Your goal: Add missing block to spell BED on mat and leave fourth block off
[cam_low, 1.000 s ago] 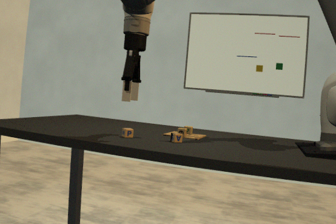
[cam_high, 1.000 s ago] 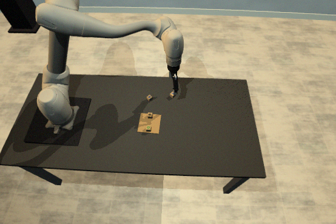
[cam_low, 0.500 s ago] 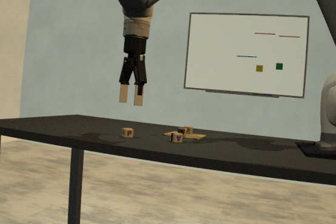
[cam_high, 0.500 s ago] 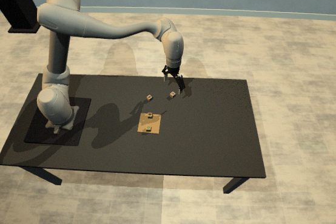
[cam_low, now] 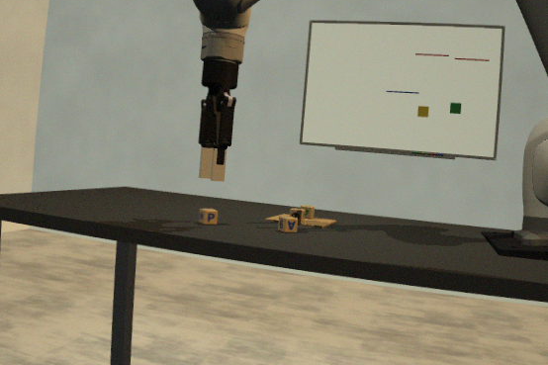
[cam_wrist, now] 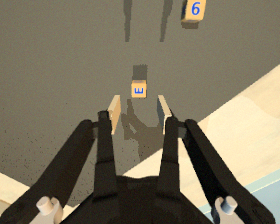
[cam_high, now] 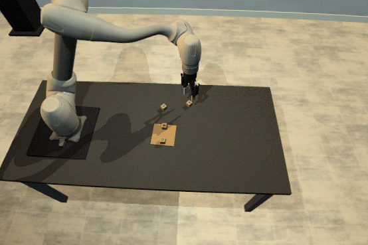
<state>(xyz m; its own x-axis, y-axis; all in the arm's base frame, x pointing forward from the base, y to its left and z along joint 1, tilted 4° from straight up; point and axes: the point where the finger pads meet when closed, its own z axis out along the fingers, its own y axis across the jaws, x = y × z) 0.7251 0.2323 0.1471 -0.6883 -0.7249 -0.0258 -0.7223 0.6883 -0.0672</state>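
Right now my hand is 11 cm above the blue E block. From my hand the other things lie so: tan mat: 14 cm behind, 23 cm to the right, 12 cm below; then letter block: 16 cm behind, 4 cm to the right, 11 cm below; then black B block: 14 cm behind, 18 cm to the right, 10 cm below.
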